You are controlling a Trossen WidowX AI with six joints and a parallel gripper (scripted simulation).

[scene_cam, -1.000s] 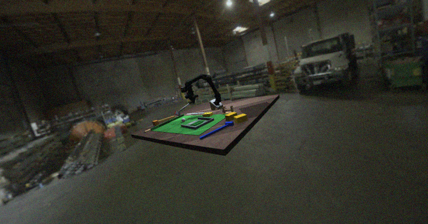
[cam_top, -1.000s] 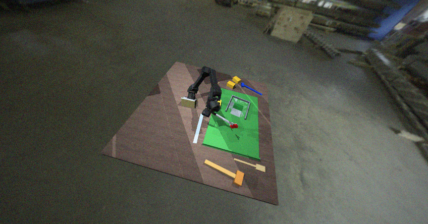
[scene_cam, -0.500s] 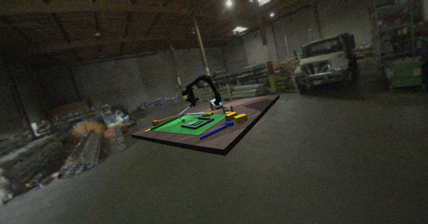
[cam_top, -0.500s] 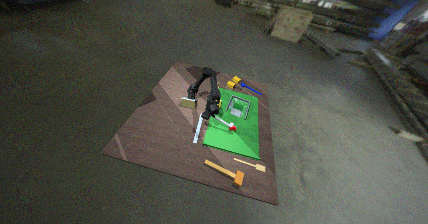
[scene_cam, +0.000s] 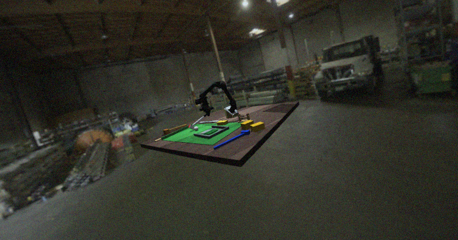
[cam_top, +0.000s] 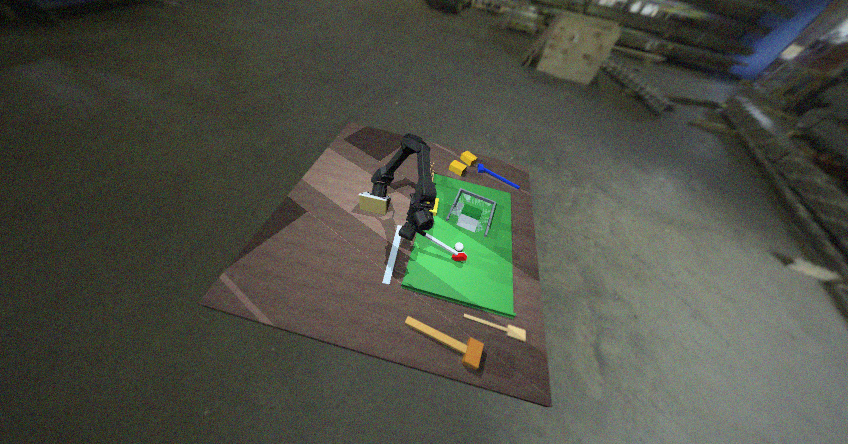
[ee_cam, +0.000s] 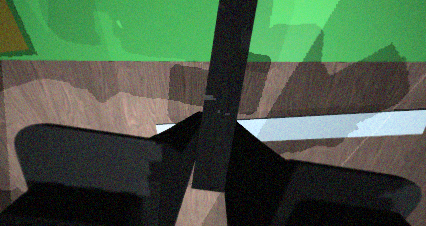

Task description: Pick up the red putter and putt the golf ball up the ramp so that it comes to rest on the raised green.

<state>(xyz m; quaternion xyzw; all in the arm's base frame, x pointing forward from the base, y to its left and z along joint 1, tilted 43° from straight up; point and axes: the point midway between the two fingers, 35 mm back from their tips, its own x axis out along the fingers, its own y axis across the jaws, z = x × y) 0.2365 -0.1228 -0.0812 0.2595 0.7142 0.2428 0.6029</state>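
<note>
The bar is 9 cm to the right of my gripper tip, 8 cm below it and 5 cm behind it. The rest, counted from my gripper tip: yellow block (24 cm to the left, 7 cm below, 4 cm ahead); white golf ball (23 cm ahead, 6 cm below, 4 cm to the left); red putter (13 cm ahead, 1 cm to the right, 1 cm below).
</note>
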